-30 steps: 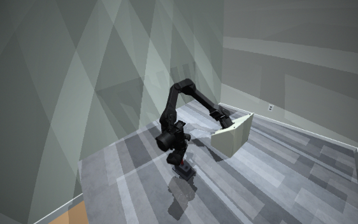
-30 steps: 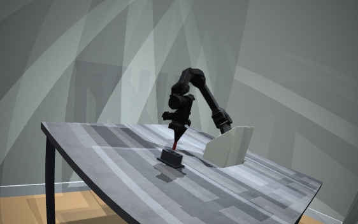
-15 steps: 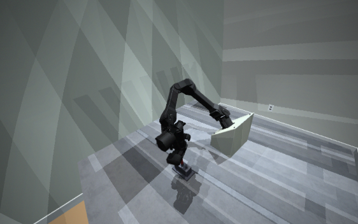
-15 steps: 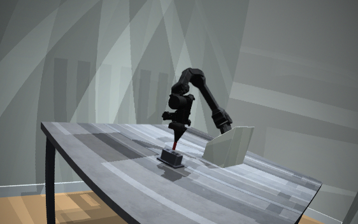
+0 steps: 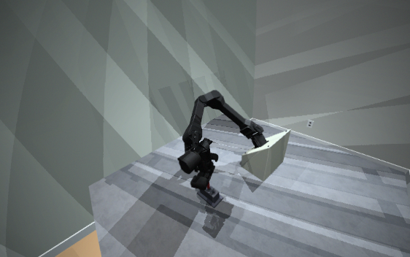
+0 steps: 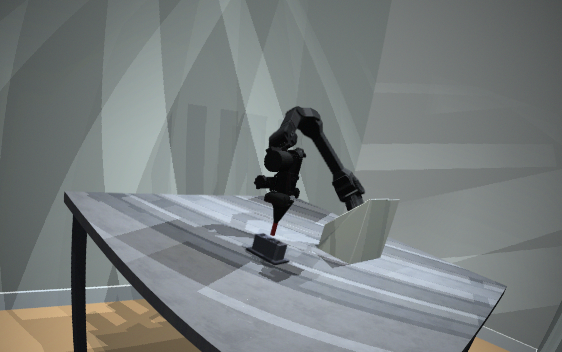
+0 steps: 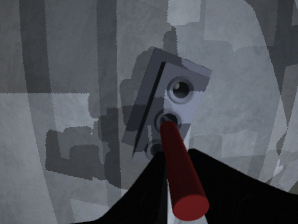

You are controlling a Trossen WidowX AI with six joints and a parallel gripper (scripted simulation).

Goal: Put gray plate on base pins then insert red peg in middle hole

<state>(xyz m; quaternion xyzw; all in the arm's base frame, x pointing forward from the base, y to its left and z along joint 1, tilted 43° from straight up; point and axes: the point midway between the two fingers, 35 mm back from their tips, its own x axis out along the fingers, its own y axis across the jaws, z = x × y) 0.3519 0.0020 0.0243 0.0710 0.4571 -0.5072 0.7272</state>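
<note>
My gripper tip is now right at the red peg. From my gripper tip the other things lie so: gray plate: 70 mm below; then base: 110 mm below.
</note>
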